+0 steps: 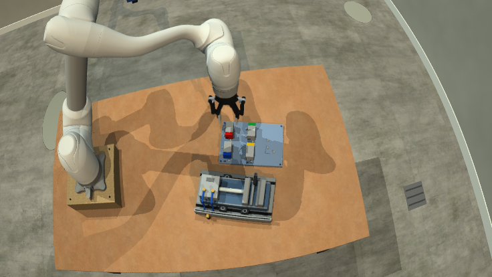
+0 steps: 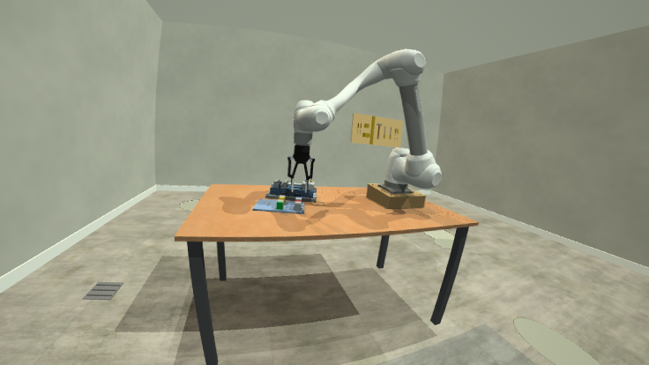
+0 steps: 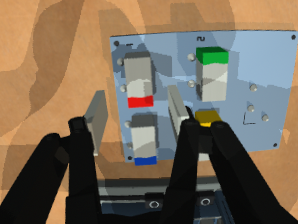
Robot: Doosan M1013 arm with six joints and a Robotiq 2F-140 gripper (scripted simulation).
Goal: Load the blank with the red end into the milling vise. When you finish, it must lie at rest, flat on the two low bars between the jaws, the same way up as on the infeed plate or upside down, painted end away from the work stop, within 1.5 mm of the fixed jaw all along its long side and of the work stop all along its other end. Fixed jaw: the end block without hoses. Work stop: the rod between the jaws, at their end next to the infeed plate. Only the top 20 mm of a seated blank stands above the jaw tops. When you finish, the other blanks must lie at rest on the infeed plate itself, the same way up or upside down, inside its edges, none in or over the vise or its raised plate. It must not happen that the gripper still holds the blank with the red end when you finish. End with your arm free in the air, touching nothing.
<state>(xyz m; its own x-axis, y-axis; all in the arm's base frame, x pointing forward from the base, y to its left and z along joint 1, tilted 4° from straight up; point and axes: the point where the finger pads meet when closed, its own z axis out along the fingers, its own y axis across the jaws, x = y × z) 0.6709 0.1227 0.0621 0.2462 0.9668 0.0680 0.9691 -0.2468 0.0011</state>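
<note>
Now: hand 10 cm above the red-ended blank. Round my hand: green-ended blank: 10 cm below, 9 cm ahead, 2 cm to the right; blue-ended blank: 10 cm below, 9 cm to the right, 2 cm behind; infeed plate: 12 cm below, 8 cm ahead, 7 cm to the right.
</note>
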